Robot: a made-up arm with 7 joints. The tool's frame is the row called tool.
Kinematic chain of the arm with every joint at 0, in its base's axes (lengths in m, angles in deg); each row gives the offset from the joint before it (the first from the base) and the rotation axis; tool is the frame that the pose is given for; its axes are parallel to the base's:
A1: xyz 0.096 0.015 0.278 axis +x
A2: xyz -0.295 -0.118 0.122 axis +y
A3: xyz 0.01 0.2 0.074 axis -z
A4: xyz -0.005 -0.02 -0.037 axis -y
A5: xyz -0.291 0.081 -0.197 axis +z
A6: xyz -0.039 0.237 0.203 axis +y
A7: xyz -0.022 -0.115 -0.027 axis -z
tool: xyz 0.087 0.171 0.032
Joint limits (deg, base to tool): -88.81..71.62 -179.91..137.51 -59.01..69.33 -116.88..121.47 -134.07..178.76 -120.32..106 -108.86..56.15
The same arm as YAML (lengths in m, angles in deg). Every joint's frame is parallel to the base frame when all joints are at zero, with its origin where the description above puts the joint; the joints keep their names.
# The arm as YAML. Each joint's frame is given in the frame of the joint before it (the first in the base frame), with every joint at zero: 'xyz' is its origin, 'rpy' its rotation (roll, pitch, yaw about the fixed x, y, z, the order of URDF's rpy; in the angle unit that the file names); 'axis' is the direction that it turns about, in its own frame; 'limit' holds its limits. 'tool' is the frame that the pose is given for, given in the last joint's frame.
units:
  length: m
  angle: deg
joints:
  - name: A1
    type: revolute
    origin:
      xyz: [0.096, 0.015, 0.278]
      rpy: [0.0, 0.0, 0.0]
    axis: "+x"
    limit:
      lower: -88.81
      upper: 71.62
  - name: A2
    type: revolute
    origin:
      xyz: [-0.295, -0.118, 0.122]
      rpy: [0.0, 0.0, 0.0]
    axis: "+y"
    limit:
      lower: -179.91
      upper: 137.51
  - name: A3
    type: revolute
    origin:
      xyz: [0.01, 0.2, 0.074]
      rpy: [0.0, 0.0, 0.0]
    axis: "-z"
    limit:
      lower: -59.01
      upper: 69.33
  - name: A4
    type: revolute
    origin:
      xyz: [-0.005, -0.02, -0.037]
      rpy: [0.0, 0.0, 0.0]
    axis: "-y"
    limit:
      lower: -116.88
      upper: 121.47
  - name: A5
    type: revolute
    origin:
      xyz: [-0.291, 0.081, -0.197]
      rpy: [0.0, 0.0, 0.0]
    axis: "+z"
    limit:
      lower: -134.07
      upper: 178.76
  - name: A6
    type: revolute
    origin:
      xyz: [-0.039, 0.237, 0.203]
      rpy: [0.0, 0.0, 0.0]
    axis: "+y"
    limit:
      lower: -120.32
      upper: 106.0
  - name: A7
    type: revolute
    origin:
      xyz: [-0.022, -0.115, -0.027]
      rpy: [0.0, 0.0, 0.0]
    axis: "-z"
    limit:
      lower: -108.86
      upper: 56.15
tool:
  origin:
    xyz: [0.087, 0.171, 0.032]
    rpy: [0.0, 0.0, 0.0]

